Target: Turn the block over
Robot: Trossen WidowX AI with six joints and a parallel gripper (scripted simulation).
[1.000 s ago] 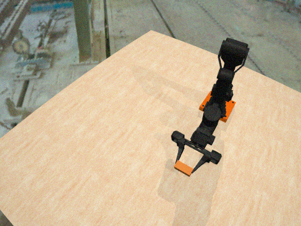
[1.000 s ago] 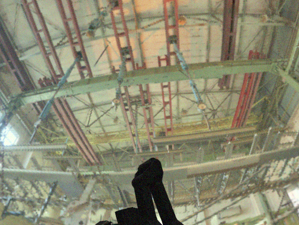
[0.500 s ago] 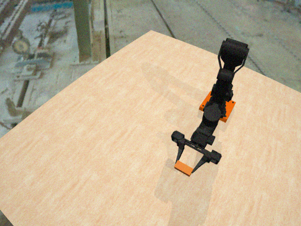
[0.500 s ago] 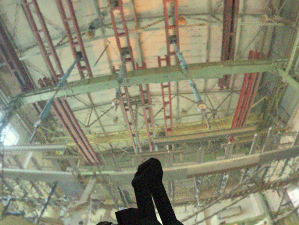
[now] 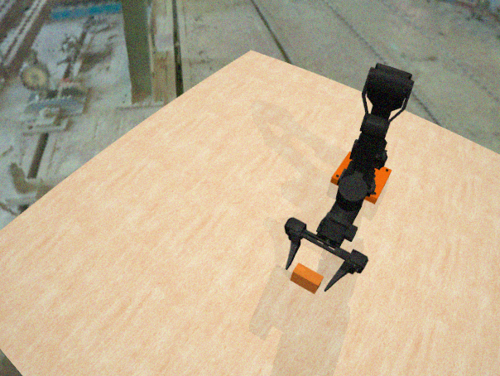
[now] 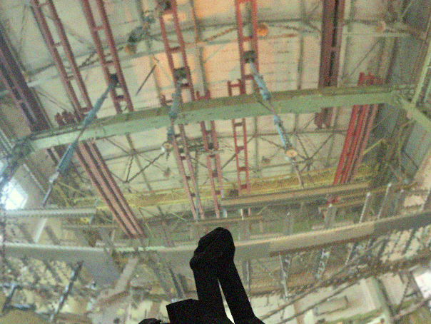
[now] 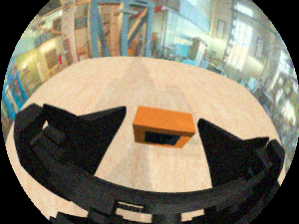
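The orange block lies 2 cm behind my gripper tip and 1 cm below it.
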